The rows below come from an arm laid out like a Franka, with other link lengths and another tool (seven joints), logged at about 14 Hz.
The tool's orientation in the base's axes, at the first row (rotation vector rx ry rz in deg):
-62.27 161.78 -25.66
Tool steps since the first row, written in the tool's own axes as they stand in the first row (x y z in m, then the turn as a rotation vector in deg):
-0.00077 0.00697 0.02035 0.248 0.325 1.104
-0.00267 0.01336 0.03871 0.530 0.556 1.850
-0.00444 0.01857 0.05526 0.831 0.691 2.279
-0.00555 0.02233 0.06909 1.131 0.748 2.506
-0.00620 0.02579 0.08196 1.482 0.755 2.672
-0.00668 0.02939 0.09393 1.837 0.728 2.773
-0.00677 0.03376 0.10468 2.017 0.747 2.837
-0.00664 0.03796 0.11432 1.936 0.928 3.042
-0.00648 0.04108 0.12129 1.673 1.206 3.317
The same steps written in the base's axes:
-0.00023 0.00054 -0.02152 -0.194 -0.202 -1.143
0.00039 0.00190 -0.04099 -0.418 -0.406 -1.916
0.00134 0.00277 -0.05838 -0.651 -0.615 -2.358
0.00225 0.00284 -0.07273 -0.870 -0.830 -2.583
0.00283 0.00262 -0.08606 -1.106 -1.099 -2.734
0.00304 0.00260 -0.09857 -1.335 -1.379 -2.813
0.00223 0.00315 -0.11013 -1.470 -1.501 -2.874
0.00118 0.00371 -0.12058 -1.489 -1.369 -3.126
0.00031 0.00413 -0.12815 -1.422 -1.063 -3.479

